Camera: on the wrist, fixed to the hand. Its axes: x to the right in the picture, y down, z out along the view.
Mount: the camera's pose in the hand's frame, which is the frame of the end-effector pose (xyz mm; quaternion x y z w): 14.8 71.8 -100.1 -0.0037 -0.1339 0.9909 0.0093
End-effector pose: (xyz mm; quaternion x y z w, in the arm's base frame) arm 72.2 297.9 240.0 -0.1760 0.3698 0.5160 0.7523
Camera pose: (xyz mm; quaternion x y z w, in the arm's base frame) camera -27.5 271.9 170.9 -0.4311 -0.0752 -0.7752 0.4555
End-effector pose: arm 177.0 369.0 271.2 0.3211 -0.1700 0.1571 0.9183
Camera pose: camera 182.8 489.5 242.2 0.1478 0.4433 -0.8678 0.1687
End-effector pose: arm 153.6 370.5 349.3 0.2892 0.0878 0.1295 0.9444
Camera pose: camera 129.7 484.7 307.0 -0.1035 0.4127 -0.8986 0.1067
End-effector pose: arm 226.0 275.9 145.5 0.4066 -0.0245 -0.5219 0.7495
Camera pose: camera 333.6 331.4 118.5 -0.0932 -0.5016 0.6833 0.5224
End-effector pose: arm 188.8 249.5 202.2 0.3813 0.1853 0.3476 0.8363
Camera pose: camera 109.8 344.7 192.5 -0.2306 0.4894 -0.7816 0.3105
